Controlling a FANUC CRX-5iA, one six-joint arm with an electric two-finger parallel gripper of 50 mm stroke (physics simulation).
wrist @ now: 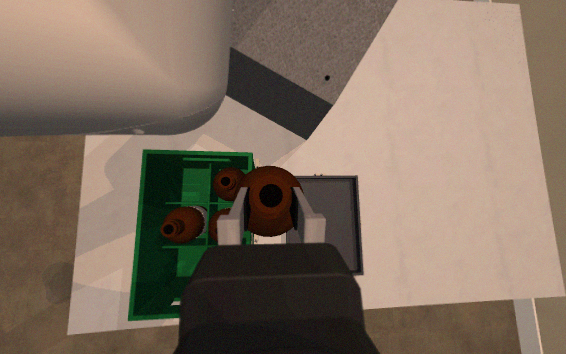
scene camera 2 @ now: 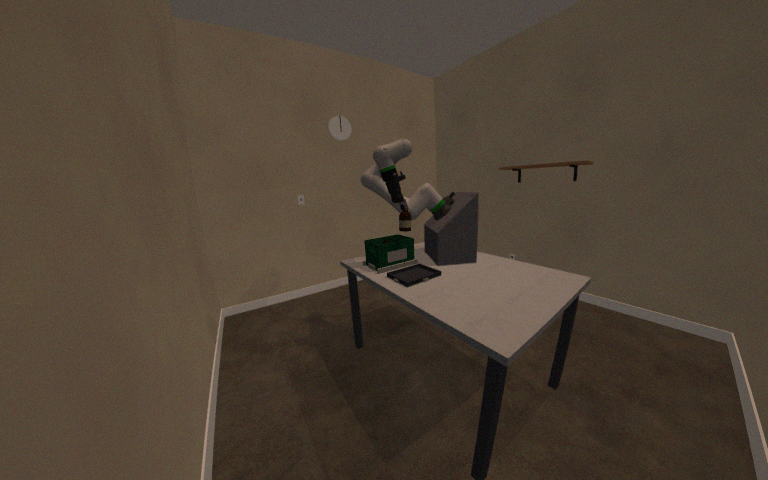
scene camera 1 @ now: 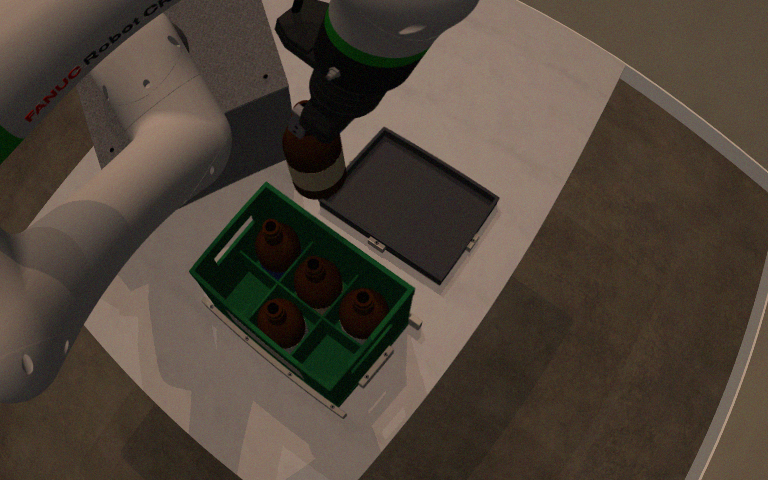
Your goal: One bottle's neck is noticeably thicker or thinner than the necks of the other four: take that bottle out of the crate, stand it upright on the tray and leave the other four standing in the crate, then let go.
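Where they show: gripper, between the fingertips: [wrist: 270, 199] [scene camera 2: 404, 209] [scene camera 1: 307, 120]; arm's base, origin of its link: [scene camera 2: 443, 212].
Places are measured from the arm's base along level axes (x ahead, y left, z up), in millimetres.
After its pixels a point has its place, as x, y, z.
My gripper [scene camera 1: 308, 125] @(359, 29, 53) [scene camera 2: 403, 207] @(359, 29, 53) [wrist: 270, 199] @(359, 29, 53) is shut on the neck of a brown bottle [scene camera 1: 313, 155] @(386, 8, 25) [scene camera 2: 404, 220] @(385, 58, -8) [wrist: 270, 227] @(384, 31, 38) with a cream label. The bottle hangs nearly upright, clear above the table. The fingers hide much of its neck. The green crate [scene camera 1: 260, 206] @(281, -24, -176) [scene camera 2: 373, 255] @(548, -65, -223) holds four brown bottles: one [scene camera 1: 278, 249] @(345, -55, -195), another [scene camera 1: 318, 285] @(429, -60, -193) and a third [scene camera 1: 363, 316] @(509, -57, -192) in the tray-side row, and one [scene camera 1: 281, 325] @(426, -143, -191) in the middle of the other row. That row's end compartments are empty. The dark tray [scene camera 1: 413, 209] @(431, 175, -314) [scene camera 2: 413, 275] @(424, 182, -314) [wrist: 335, 225] @(423, 218, -314) is empty beside the crate.
Light strips [scene camera 1: 271, 360] @(422, -189, -289) run along the crate's outer sides. Small clips [scene camera 1: 376, 243] @(424, 82, -304) sit at the tray's edge. The grey robot pedestal [scene camera 2: 461, 237] @(54, 214, -140) [wrist: 300, 45] @(120, 76, -65) stands behind the crate and tray. The arm's pale links [scene camera 1: 169, 135] @(270, -110, 122) reach over the table's left part.
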